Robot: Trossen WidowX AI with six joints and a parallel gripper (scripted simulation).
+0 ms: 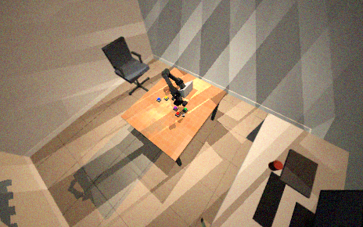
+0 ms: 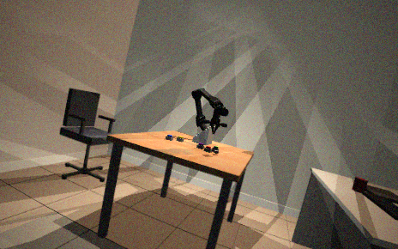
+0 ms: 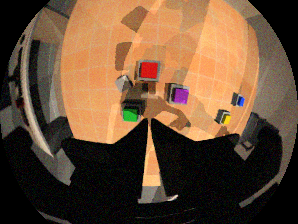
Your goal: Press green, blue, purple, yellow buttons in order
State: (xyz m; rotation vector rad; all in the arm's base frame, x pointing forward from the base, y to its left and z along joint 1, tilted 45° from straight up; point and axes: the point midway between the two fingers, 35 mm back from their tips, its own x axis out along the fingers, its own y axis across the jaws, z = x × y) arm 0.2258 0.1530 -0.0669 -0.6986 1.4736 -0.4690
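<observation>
The blue button lies 7 cm ahead of my gripper tip, 34 cm to the right of it and 10 cm below it. The rest, counted from my gripper tip: green button 4 cm behind, 4 cm to the left, 10 cm below; purple button 2 cm ahead, 7 cm to the right, 10 cm below; red button 6 cm ahead, 1 cm to the left, 10 cm below.
</observation>
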